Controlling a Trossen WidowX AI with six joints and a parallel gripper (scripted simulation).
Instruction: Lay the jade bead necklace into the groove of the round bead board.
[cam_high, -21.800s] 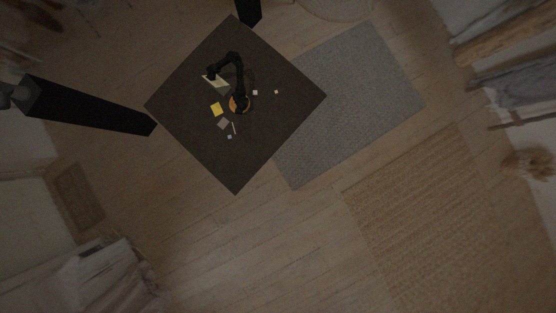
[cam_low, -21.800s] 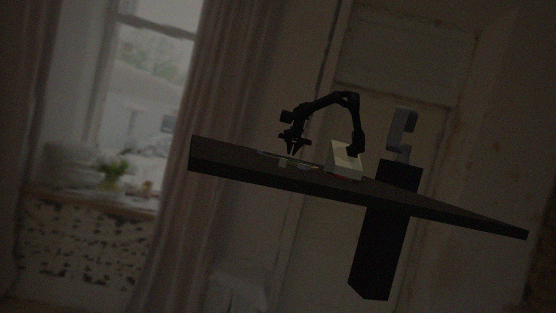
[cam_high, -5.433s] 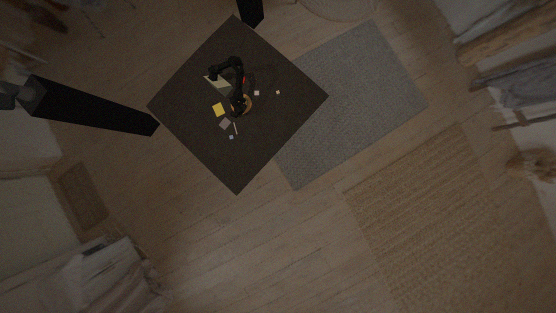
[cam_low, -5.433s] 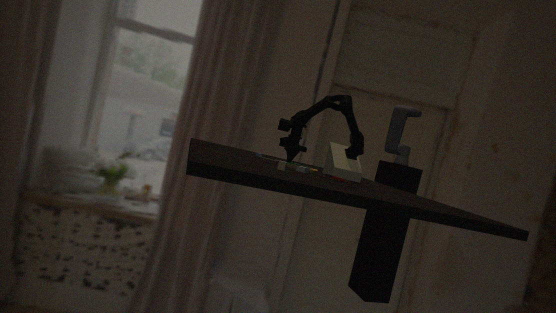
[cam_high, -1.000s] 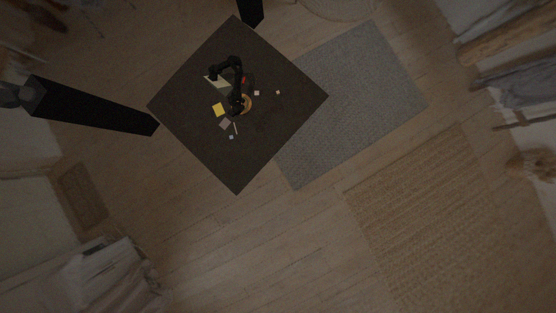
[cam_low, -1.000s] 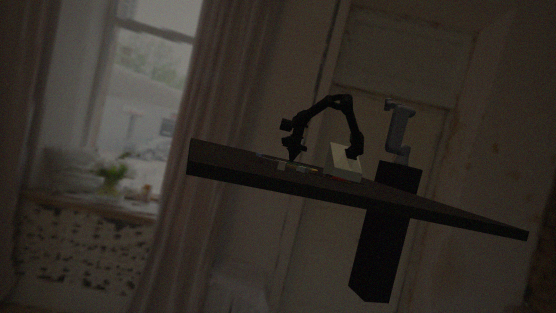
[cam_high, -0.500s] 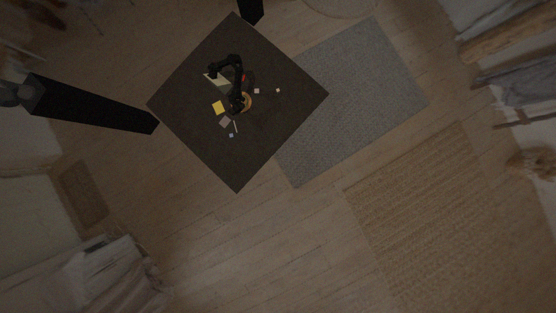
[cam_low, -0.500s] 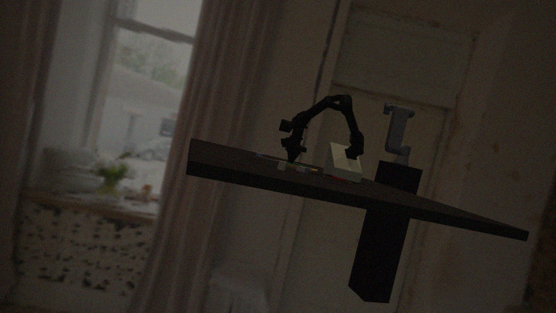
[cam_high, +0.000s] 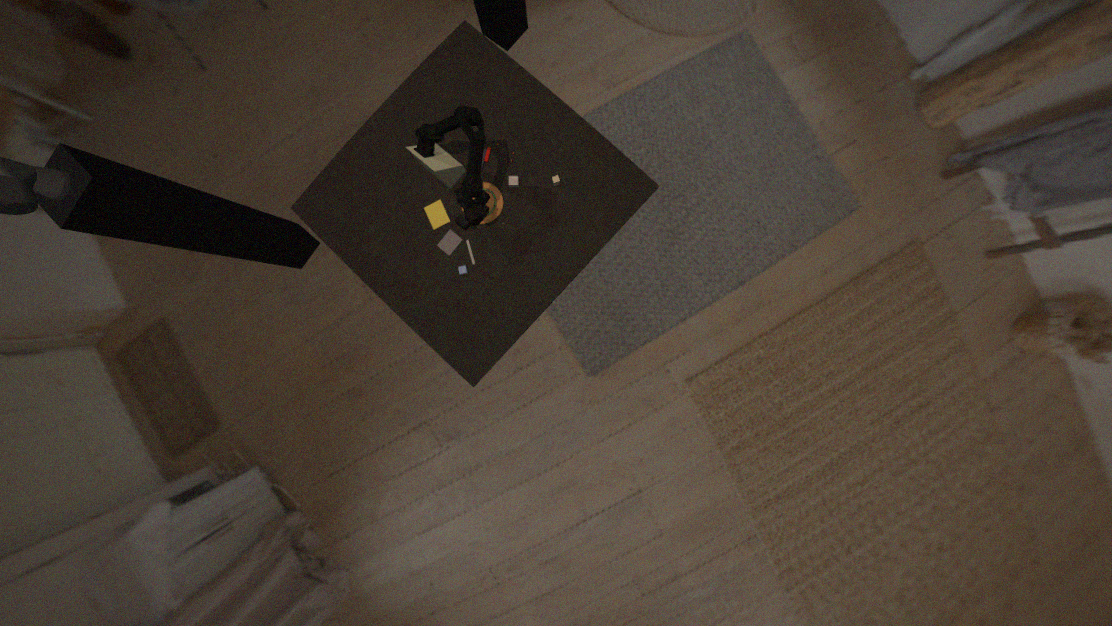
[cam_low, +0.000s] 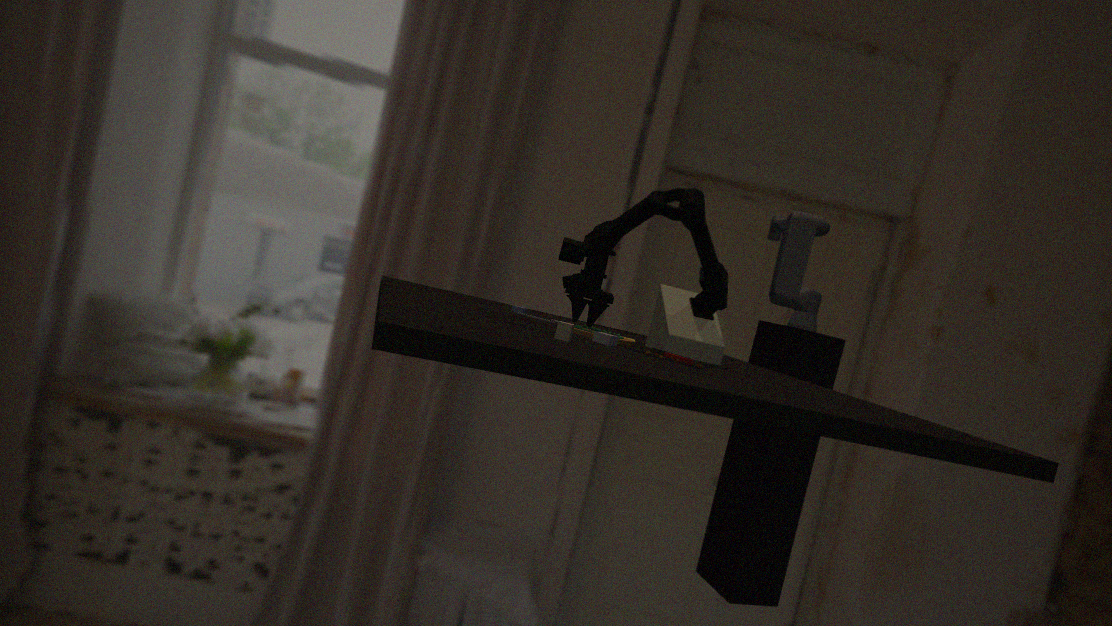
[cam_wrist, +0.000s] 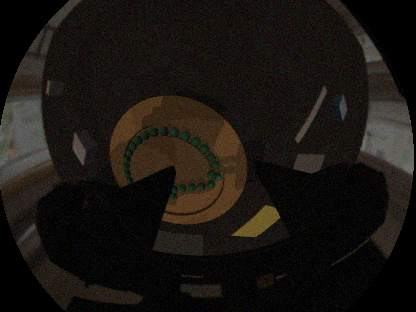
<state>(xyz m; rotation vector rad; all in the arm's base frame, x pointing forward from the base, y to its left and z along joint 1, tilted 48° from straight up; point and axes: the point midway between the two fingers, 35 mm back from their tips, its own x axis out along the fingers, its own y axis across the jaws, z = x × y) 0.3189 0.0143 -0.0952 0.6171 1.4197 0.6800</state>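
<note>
Right now the round bead board is 3 cm behind my gripper tip, 6 cm to the left of it and 1 cm below it. Also, from my gripper tip: white stick: 8 cm ahead, 16 cm to the right, 2 cm below; yellow square: 17 cm behind, 12 cm to the right, 2 cm below; grey square: 3 cm behind, 18 cm to the right, 2 cm below.
</note>
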